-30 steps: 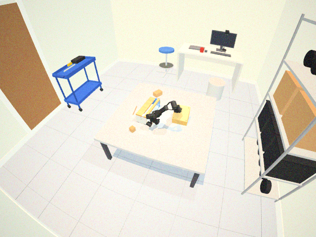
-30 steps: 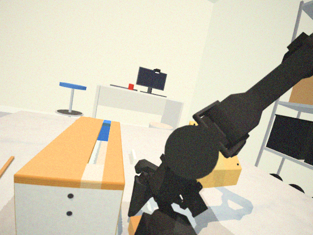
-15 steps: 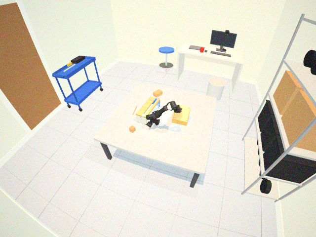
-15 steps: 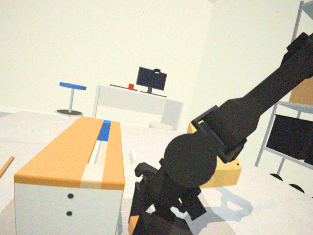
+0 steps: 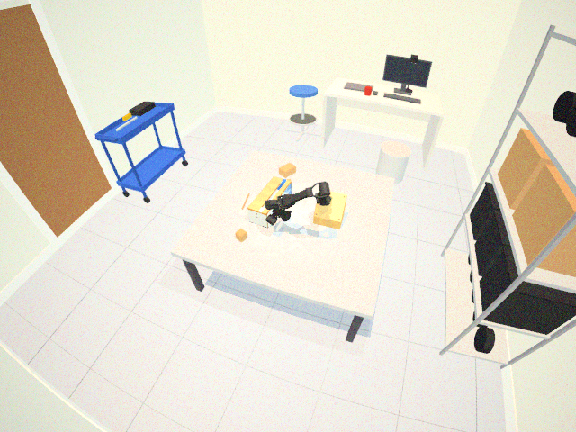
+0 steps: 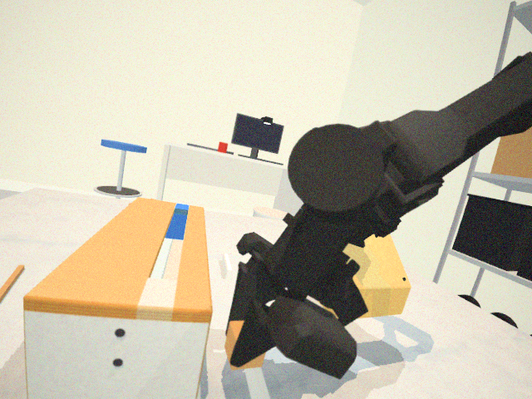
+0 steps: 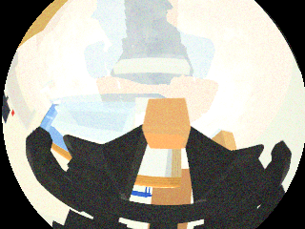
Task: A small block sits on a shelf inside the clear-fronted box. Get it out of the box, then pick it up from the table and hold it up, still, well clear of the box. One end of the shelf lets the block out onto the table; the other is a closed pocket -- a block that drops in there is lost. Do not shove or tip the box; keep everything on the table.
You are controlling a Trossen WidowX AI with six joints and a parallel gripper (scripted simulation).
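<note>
Right now the small block is 1 cm behind my gripper tip and 1 cm above it. Also, from my gripper tip: box: 16 cm to the right, 7 cm ahead, 1 cm below; then thin stick: 31 cm ahead, 14 cm to the right, 7 cm below.
</note>
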